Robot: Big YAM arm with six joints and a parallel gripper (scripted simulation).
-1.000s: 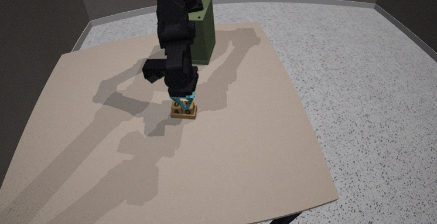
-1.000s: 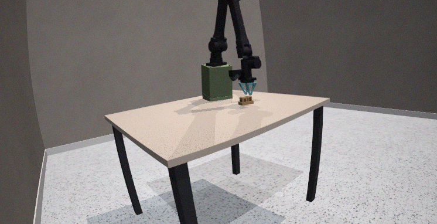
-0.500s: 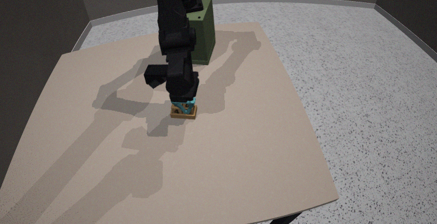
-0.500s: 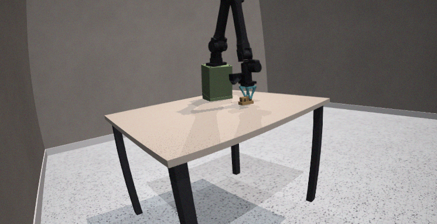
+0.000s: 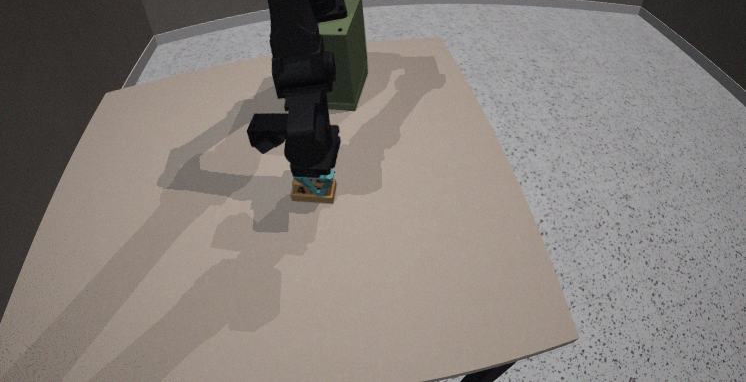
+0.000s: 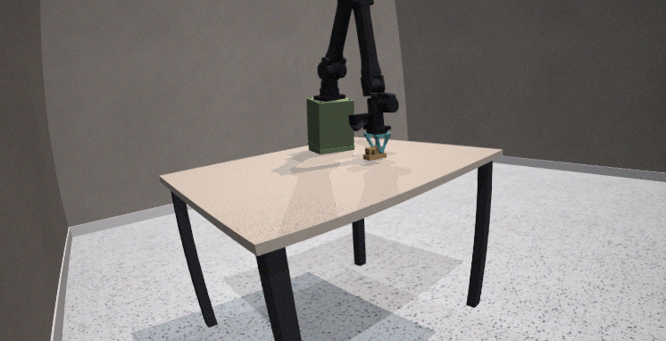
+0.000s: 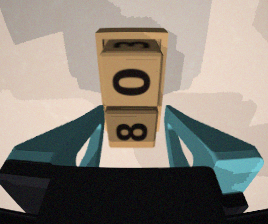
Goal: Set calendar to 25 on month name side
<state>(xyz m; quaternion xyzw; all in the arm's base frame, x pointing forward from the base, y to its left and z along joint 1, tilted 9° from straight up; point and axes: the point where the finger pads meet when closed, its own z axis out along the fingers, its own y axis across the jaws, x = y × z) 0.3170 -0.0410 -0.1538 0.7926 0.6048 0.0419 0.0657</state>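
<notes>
The wooden tray lies 20 mm to the right of my hand and 20 mm below it.
</notes>
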